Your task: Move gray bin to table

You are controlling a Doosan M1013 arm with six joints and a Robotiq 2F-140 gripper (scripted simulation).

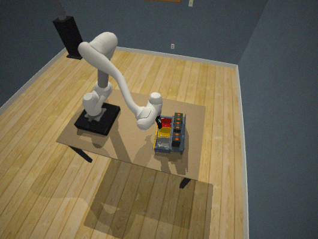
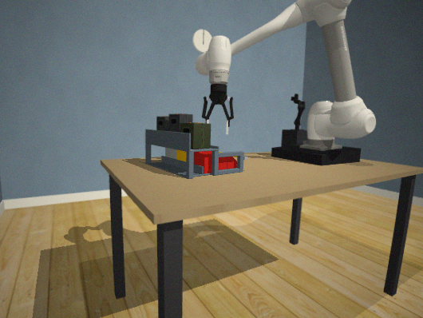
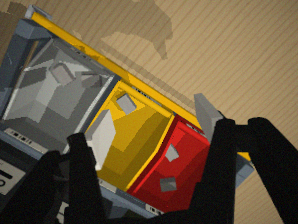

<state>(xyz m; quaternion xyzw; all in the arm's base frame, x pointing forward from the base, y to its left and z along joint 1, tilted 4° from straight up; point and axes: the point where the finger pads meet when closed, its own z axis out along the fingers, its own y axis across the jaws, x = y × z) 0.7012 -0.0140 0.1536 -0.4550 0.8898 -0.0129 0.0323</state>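
Right now my hand is 11 cm above the yellow strip. Also, from my hand: yellow bin: 13 cm below, 10 cm ahead, 2 cm to the left; then gray open bin: 13 cm below, 12 cm ahead, 9 cm to the right; then red bin: 13 cm to the left, 13 cm below, 8 cm ahead.
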